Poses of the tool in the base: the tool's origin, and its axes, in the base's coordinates. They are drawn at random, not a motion.
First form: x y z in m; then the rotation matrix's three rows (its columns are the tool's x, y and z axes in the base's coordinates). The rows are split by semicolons.
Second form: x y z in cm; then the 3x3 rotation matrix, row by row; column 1 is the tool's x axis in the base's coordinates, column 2 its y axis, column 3 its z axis. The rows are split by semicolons. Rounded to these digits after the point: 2 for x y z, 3 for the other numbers.
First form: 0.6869, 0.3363, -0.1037; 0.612, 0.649, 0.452; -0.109, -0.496, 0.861; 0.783, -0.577, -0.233
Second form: 68.69, 33.63, -10.37; 0.612, 0.649, 0.452; -0.109, -0.496, 0.861; 0.783, -0.577, -0.233
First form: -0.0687, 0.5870, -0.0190; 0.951, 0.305, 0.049; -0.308, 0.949, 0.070; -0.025, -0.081, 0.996
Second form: -6.87, 58.70, -1.90; 0.951, 0.305, 0.049; -0.308, 0.949, 0.070; -0.025, -0.081, 0.996
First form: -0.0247, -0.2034, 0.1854; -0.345, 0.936, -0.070; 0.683, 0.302, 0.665; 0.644, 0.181, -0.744
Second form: -2.47, -20.34, 18.54; -0.345, 0.936, -0.070; 0.683, 0.302, 0.665; 0.644, 0.181, -0.744
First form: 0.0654, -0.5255, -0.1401; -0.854, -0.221, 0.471; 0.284, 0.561, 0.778; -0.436, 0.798, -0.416
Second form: 6.54, -52.55, -14.01; -0.854, -0.221, 0.471; 0.284, 0.561, 0.778; -0.436, 0.798, -0.416
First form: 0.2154, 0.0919, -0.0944; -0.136, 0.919, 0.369; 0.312, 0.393, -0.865; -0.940, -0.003, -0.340
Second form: 21.54, 9.19, -9.44; -0.136, 0.919, 0.369; 0.312, 0.393, -0.865; -0.940, -0.003, -0.340
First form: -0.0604, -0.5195, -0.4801; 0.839, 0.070, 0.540; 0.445, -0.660, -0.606; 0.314, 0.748, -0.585
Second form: -6.04, -51.95, -48.01; 0.839, 0.070, 0.540; 0.445, -0.660, -0.606; 0.314, 0.748, -0.585
